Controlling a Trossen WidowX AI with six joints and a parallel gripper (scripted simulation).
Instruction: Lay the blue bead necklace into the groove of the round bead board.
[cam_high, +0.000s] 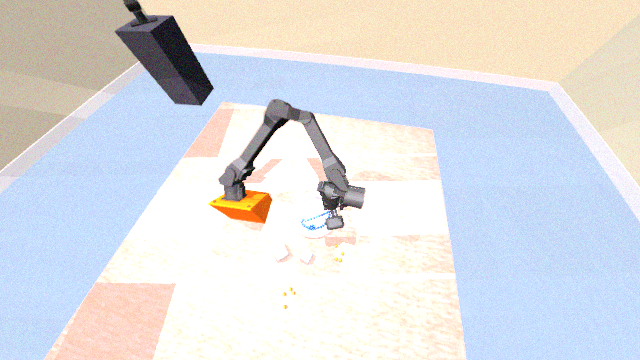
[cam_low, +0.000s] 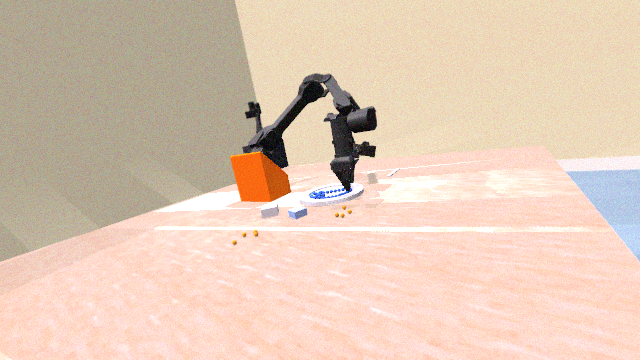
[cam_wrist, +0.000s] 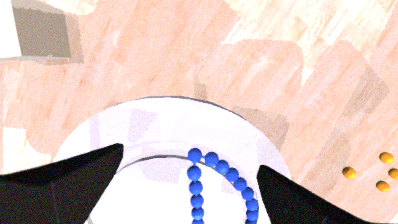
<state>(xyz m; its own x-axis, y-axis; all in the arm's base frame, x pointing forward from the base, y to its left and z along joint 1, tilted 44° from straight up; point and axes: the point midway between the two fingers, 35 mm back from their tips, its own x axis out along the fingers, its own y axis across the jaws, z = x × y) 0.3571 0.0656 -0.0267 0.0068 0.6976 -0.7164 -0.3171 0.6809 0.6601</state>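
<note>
Right now my gripper tip is 60 mm past the round white bead board, 10 mm to the left of it and 10 mm above it. Also, from my gripper tip: white block: 160 mm behind, 180 mm to the right, 10 mm below; light blue cube: 70 mm behind, 180 mm to the right, 10 mm below; beige cube: 20 mm ahead, 120 mm to the left.
</note>
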